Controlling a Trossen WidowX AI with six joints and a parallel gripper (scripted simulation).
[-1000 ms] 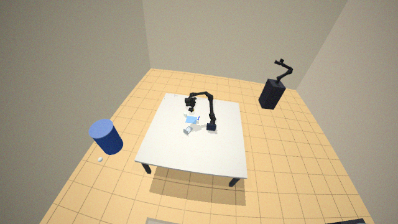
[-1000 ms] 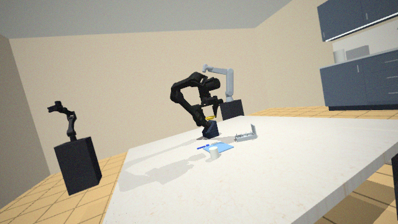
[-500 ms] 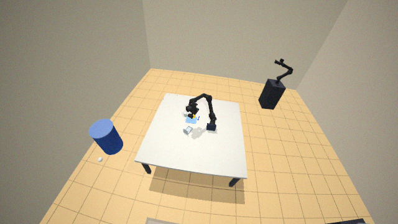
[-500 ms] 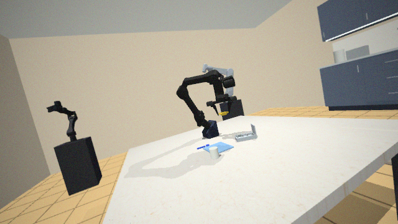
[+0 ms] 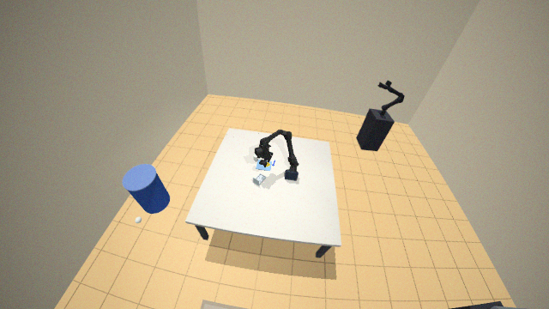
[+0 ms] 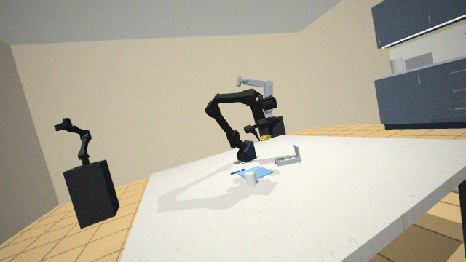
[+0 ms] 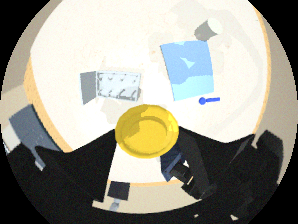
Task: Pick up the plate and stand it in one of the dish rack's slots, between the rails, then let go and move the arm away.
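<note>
My gripper tip is 12 cm above the grey dish rack, 7 cm to the right of it and 6 cm short of it. From my gripper tip the other things lie so: yellow plate (1 cm above); light blue mat (14 cm below, 13 cm to the right, 3 cm ahead); small white cup (21 cm to the right, 13 cm ahead, 12 cm below).
</note>
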